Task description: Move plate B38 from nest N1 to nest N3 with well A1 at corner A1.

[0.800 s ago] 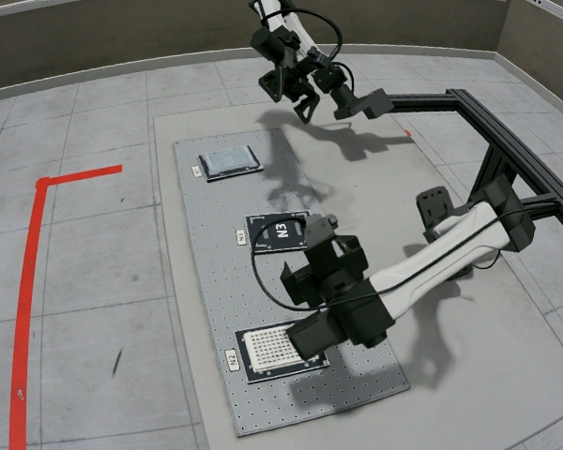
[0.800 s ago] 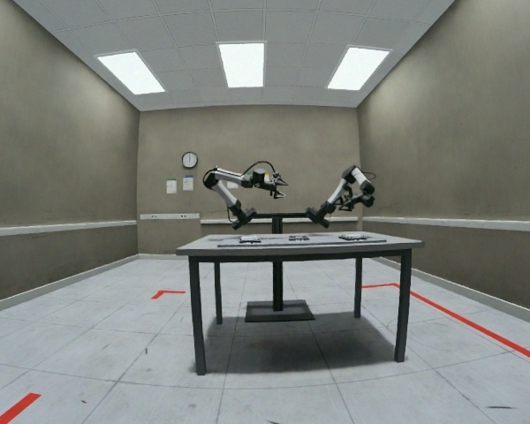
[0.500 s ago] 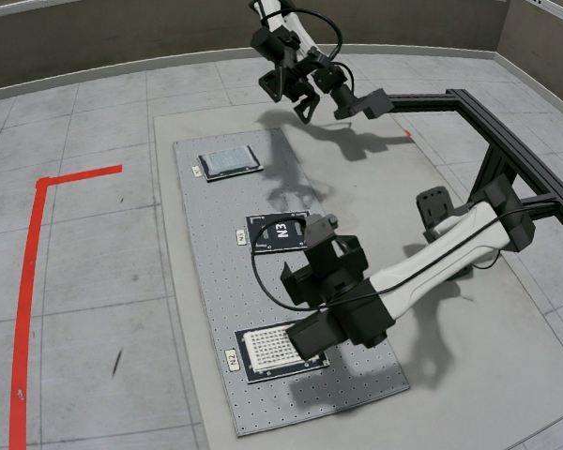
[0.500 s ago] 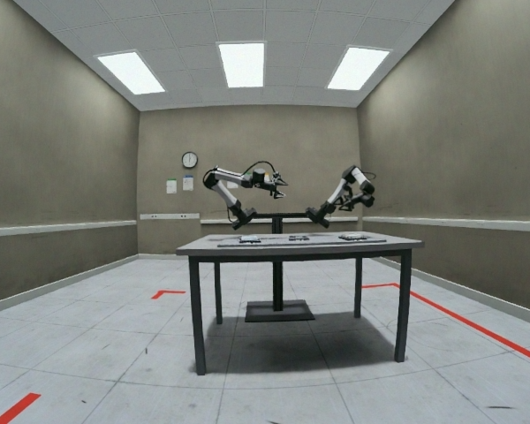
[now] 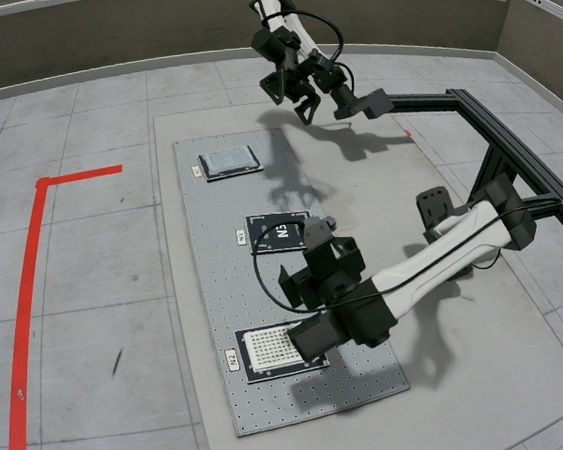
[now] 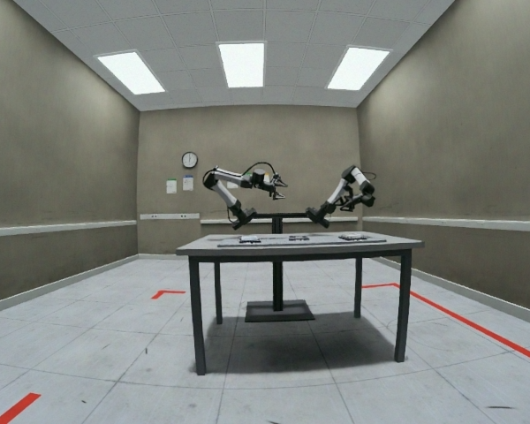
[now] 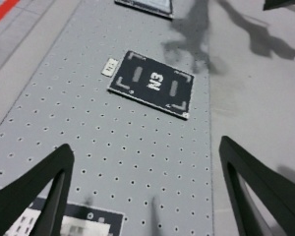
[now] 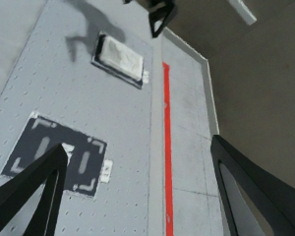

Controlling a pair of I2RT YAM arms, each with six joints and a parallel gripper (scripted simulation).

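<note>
Right now my right hand is 100 mm short of the clear plate B38, 220 mm to the left of it and 270 mm above it. The rest, counted from my right hand: white plate B83: 120 mm ahead, 380 mm to the left, 270 mm below; A1 corner tag: 40 mm behind, 140 mm to the left, 280 mm below; nest N3: 30 mm ahead, 70 mm to the left, 290 mm below.
</note>
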